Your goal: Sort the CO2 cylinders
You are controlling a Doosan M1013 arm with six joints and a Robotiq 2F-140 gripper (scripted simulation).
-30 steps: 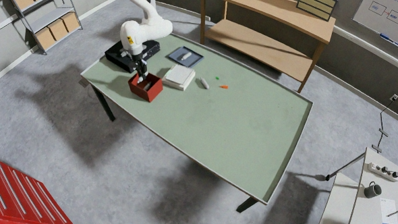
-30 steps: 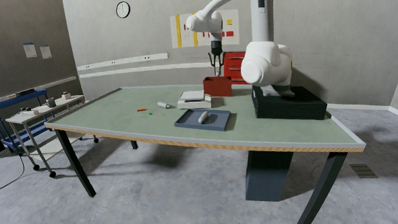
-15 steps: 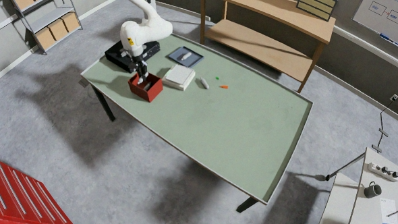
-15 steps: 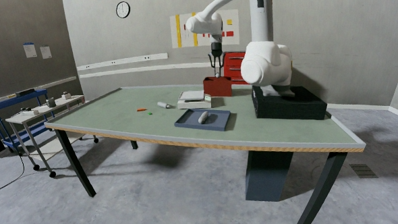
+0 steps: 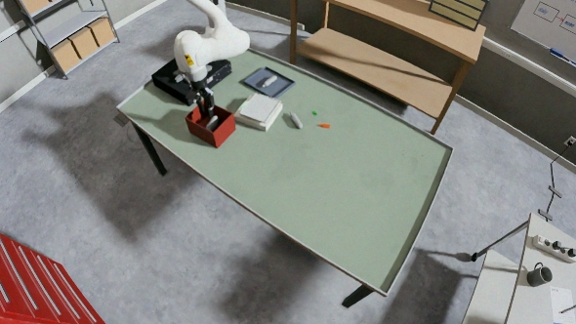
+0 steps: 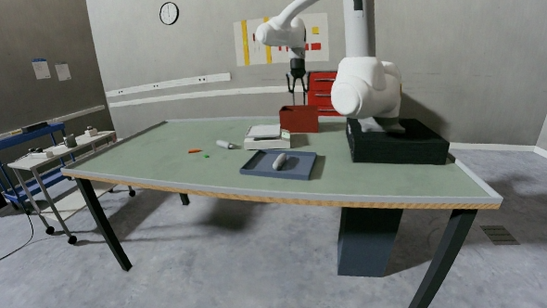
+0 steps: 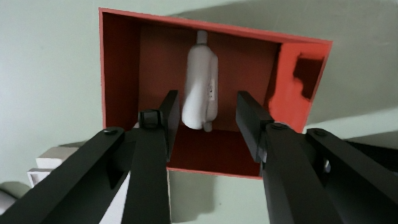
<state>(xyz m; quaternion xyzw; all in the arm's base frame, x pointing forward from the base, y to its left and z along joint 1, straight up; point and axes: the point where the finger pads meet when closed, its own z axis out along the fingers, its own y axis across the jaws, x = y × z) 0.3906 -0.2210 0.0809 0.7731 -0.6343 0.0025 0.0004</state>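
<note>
Right now the scale plate is 240 mm to the left of my hand, 130 mm ahead of it and 110 mm below it. Round my hand: red scrap bin: 130 mm below, 10 mm to the left; white CO2 cylinder: 140 mm below, 40 mm to the left, 20 mm behind; white scale: 240 mm to the left, 130 mm below, 120 mm ahead.
</note>
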